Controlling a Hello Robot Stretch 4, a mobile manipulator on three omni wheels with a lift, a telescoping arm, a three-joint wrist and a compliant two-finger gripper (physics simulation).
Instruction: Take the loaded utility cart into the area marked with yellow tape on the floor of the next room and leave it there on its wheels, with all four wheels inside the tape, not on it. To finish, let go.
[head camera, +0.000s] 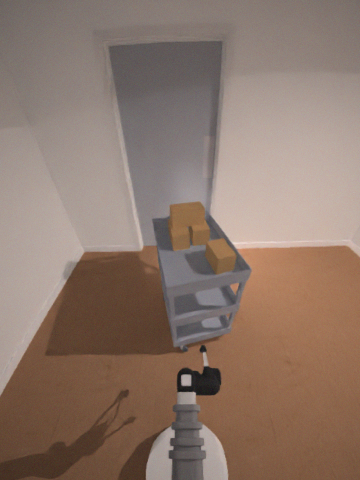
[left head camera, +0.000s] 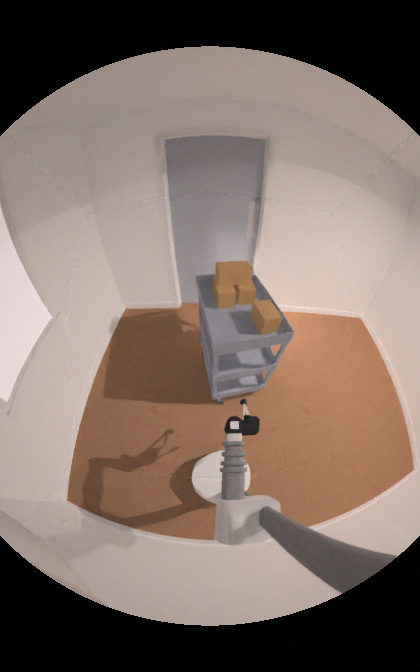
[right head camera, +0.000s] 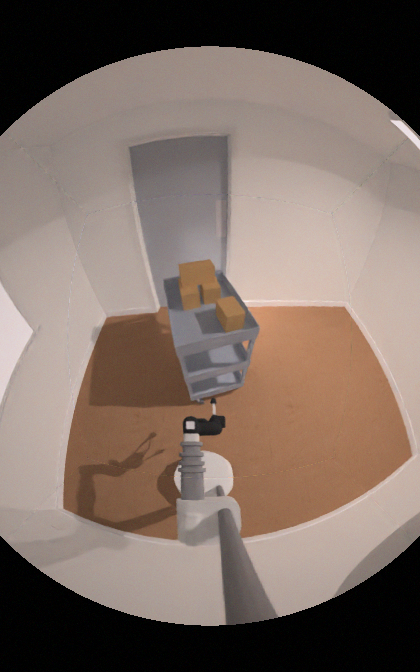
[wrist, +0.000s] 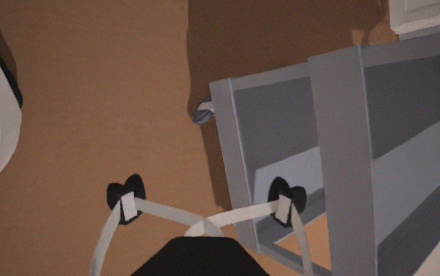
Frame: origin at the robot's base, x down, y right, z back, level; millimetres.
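Seen in the pictures: gripper, fingertip midpoint: (head camera: 203, 362) (wrist: 207, 192).
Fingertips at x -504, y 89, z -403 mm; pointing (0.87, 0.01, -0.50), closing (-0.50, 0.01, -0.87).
Observation:
Offsets run from my fingertips to a thing's middle. "pt": to the spot under its first point. Level surfaces: height alone.
The grey utility cart (head camera: 200, 282) (left head camera: 250, 342) (right head camera: 215, 340) (wrist: 345, 150) stands upright with three shelves. Several brown boxes {dy -66, dx -440, dz -736 mm} (head camera: 187, 215) (left head camera: 233, 273) (right head camera: 197, 273) lie on its top shelf. A caster {pt dy -104, dx +457, dz -238 mm} (wrist: 202, 112) shows under the cart's near left corner. My gripper (head camera: 203, 349) (left head camera: 243, 402) (right head camera: 213, 401) (wrist: 207, 192) is open and low, just in front of the cart's near end. It is rolled sideways, one finger above the other. In the wrist view, one fingertip overlaps the floor and the other overlaps the bottom shelf's opening. The yellow tape does not show.
Behind the cart is a white-framed doorway (head camera: 116, 125) with a grey-blue surface in it; I cannot tell whether that is a door or a wall beyond. White walls (head camera: 285, 125) enclose the brown floor {dx +531 mm} (head camera: 300, 360). My white base (left head camera: 207, 477) stands behind the gripper.

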